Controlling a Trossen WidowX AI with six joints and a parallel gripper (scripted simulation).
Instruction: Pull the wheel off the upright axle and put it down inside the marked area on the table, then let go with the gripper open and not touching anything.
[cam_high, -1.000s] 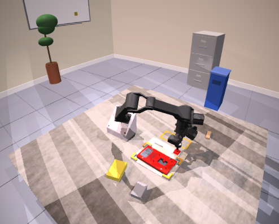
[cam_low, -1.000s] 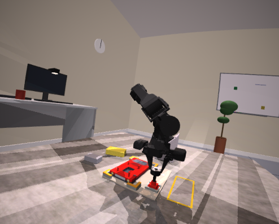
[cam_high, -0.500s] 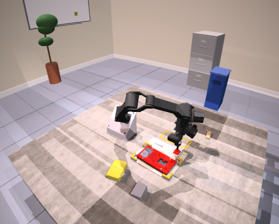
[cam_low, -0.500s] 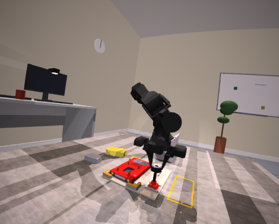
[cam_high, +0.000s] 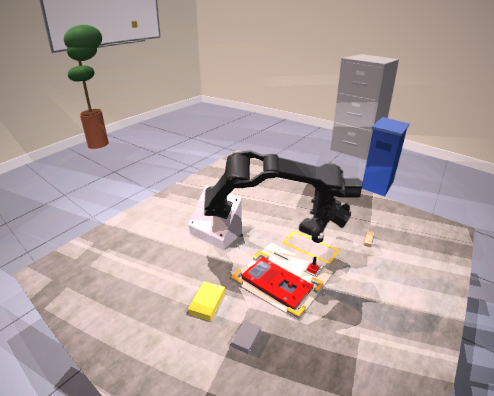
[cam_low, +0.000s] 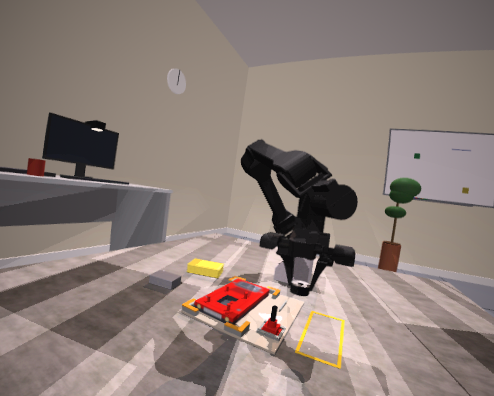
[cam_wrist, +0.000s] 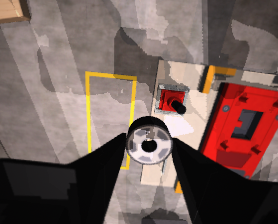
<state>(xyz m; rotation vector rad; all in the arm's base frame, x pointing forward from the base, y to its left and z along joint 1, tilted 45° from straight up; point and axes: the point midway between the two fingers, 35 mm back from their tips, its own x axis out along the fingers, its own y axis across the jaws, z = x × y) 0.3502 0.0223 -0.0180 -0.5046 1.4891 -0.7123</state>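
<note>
Now: the axle 7 cm below my gripper tip, 4 cm to the right of it and 2 cm ahead of it. The rest, counted from my gripper tip: small tan block 21 cm to the left, 15 cm ahead, 10 cm below; grey block 37 cm to the right, 10 cm below, 5 cm behind; wheel right at my gripper tip.
</note>
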